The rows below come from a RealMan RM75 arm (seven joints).
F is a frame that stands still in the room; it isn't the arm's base.
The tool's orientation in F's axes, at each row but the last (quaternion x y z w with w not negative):
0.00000 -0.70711 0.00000 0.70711
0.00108 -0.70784 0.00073 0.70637
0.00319 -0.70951 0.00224 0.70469
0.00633 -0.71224 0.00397 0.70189
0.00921 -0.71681 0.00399 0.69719
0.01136 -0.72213 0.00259 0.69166
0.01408 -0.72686 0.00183 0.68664
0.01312 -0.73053 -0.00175 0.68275
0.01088 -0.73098 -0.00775 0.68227
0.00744 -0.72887 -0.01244 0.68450
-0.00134 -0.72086 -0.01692 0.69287
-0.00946 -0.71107 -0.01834 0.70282
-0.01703 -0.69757 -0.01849 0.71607
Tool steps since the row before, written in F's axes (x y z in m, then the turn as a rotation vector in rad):
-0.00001 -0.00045 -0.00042 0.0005 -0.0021 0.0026
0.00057 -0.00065 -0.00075 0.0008 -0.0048 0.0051
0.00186 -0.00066 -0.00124 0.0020 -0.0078 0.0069
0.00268 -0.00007 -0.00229 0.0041 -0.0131 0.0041
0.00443 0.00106 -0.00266 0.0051 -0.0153 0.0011
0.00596 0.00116 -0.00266 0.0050 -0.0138 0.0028
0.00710 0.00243 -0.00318 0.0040 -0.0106 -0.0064
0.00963 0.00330 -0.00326 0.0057 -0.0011 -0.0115
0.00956 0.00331 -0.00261 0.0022 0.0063 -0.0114
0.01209 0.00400 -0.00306 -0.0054 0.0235 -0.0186
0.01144 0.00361 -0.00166 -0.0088 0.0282 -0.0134
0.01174 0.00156 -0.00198 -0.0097 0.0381 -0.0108
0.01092 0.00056 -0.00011 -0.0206 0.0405 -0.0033
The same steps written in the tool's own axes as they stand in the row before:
-0.00042 -0.00045 0.00001 0.0026 -0.0021 -0.0005
-0.00075 -0.00065 -0.00057 0.0051 -0.0048 -0.0008
-0.00125 -0.00068 -0.00185 0.0069 -0.0078 -0.0020
-0.00233 -0.00012 -0.00264 0.0041 -0.0131 -0.0040
-0.00279 0.00096 -0.00437 0.0011 -0.0154 -0.0048
-0.00293 0.00101 -0.00586 0.0028 -0.0139 -0.0048
-0.00362 0.00221 -0.00696 -0.0064 -0.0108 -0.0034
-0.00397 0.00307 -0.00944 -0.0118 -0.0014 -0.0049
-0.00335 0.00319 -0.00937 -0.0117 0.0060 -0.0014
-0.00392 0.00399 -0.01184 -0.0189 0.0229 0.0067
-0.00219 0.00386 -0.01127 -0.0136 0.0277 0.0101
-0.00214 0.00199 -0.01165 -0.0112 0.0375 0.0113
0.00017 0.00111 -0.01088 -0.0039 0.0394 0.0225

